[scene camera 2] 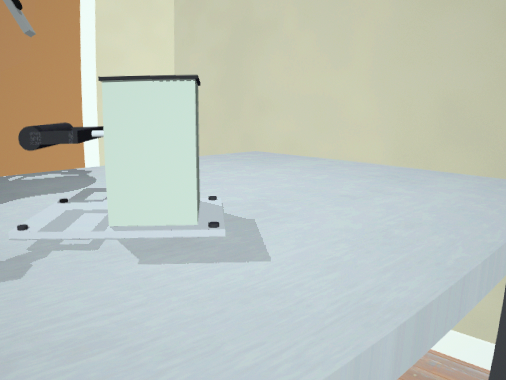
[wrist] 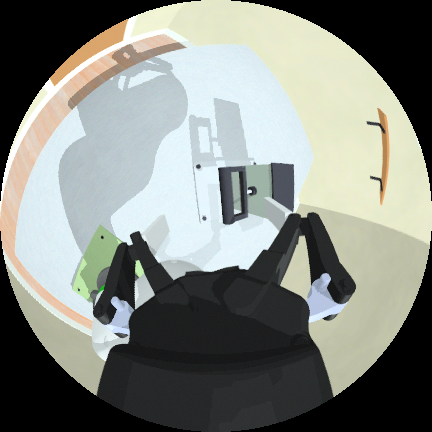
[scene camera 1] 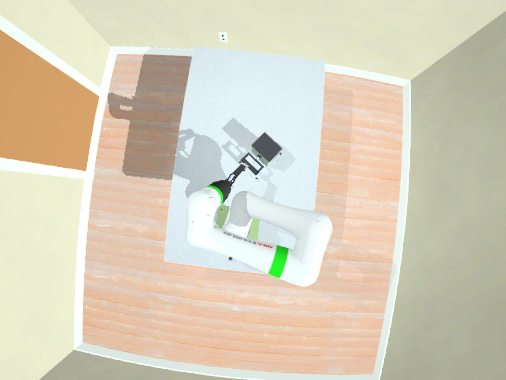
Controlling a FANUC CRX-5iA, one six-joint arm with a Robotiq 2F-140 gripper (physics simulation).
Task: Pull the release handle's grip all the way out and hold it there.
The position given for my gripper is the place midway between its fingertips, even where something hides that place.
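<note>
Base plate (wrist: 205, 173) in sight. My gripper (wrist: 214, 214), likewise.
</note>
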